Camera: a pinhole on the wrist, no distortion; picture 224 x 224 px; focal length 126.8 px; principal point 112.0 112.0 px. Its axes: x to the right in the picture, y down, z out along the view. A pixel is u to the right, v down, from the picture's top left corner.
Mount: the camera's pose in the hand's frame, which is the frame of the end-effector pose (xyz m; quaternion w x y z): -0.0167 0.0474 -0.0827 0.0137 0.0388 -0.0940 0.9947
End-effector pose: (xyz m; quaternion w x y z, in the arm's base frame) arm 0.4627 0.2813 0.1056 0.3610 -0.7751 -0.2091 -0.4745
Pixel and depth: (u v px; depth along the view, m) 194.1 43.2 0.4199
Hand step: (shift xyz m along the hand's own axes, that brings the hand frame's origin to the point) -0.2485 0.1976 0.3926
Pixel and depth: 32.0 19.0 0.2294
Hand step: 0.1505 0.1666 0.1617
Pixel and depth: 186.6 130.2 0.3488
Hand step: -0.1969 -0.0633 0.2659
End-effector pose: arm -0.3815 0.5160 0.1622 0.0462 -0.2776 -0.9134 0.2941
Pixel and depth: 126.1 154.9 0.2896
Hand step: -0.0306 -0.1026 0.1853
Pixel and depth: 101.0 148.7 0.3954
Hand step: 0.0430 -0.1400 0.2805
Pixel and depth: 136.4 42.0 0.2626
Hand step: -0.0425 0.1414 0.2055
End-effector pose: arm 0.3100 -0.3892 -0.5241 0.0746 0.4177 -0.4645 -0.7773
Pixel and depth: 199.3 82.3 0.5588
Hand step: -0.3539 0.0785 0.5196
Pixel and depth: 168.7 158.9 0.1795
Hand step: -0.0856 -0.0500 0.0871
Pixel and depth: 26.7 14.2 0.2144
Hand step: 0.1488 0.1666 0.1465
